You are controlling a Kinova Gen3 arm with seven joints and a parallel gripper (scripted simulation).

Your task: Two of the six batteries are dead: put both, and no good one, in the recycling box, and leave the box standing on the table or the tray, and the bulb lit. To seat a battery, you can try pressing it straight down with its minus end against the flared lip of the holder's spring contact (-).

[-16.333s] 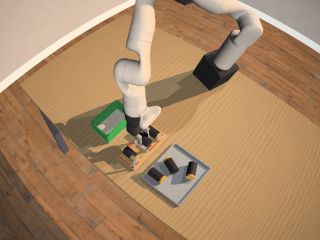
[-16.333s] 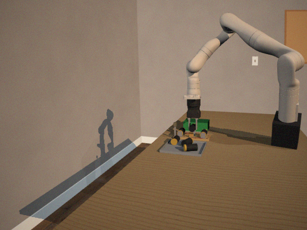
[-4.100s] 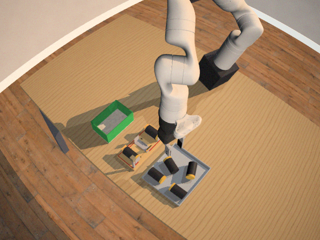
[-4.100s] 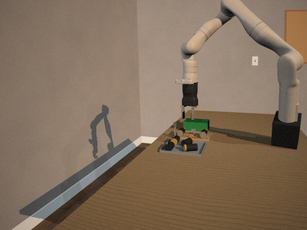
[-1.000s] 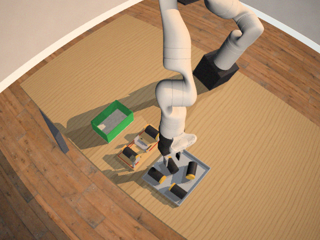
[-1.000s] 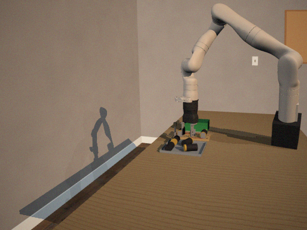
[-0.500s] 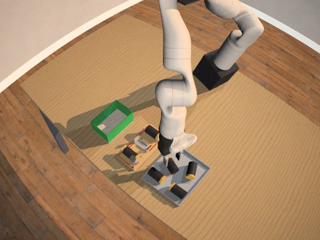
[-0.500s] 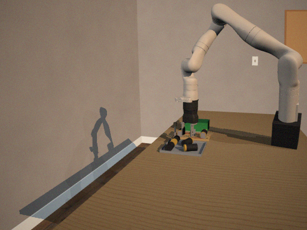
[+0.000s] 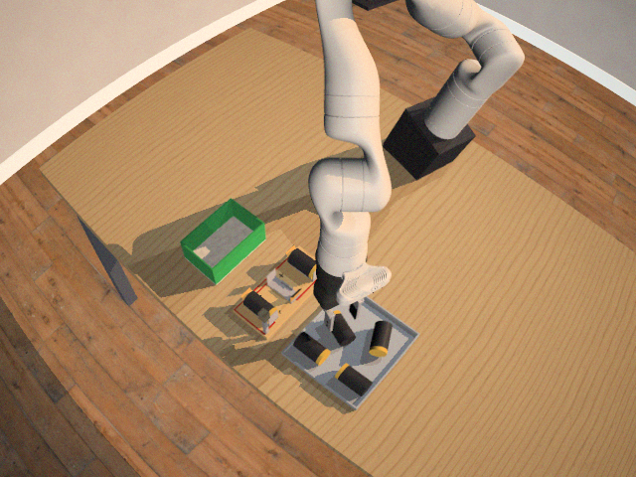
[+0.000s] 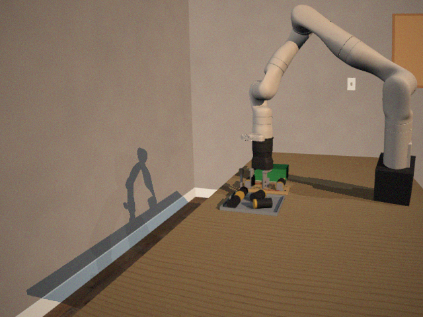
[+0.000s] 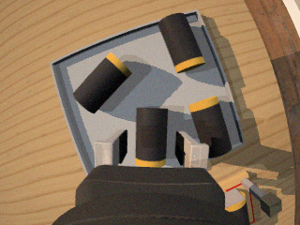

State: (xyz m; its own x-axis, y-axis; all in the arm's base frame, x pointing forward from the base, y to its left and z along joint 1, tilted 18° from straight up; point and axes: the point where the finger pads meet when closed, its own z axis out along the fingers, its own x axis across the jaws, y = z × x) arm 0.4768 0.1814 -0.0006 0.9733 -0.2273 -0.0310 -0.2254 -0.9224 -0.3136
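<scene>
The grey tray is 4 cm to the left of my hand and 7 cm below it. From my hand the other things lie so: green recycling box 5 cm ahead, 30 cm to the right, 6 cm below.
</scene>
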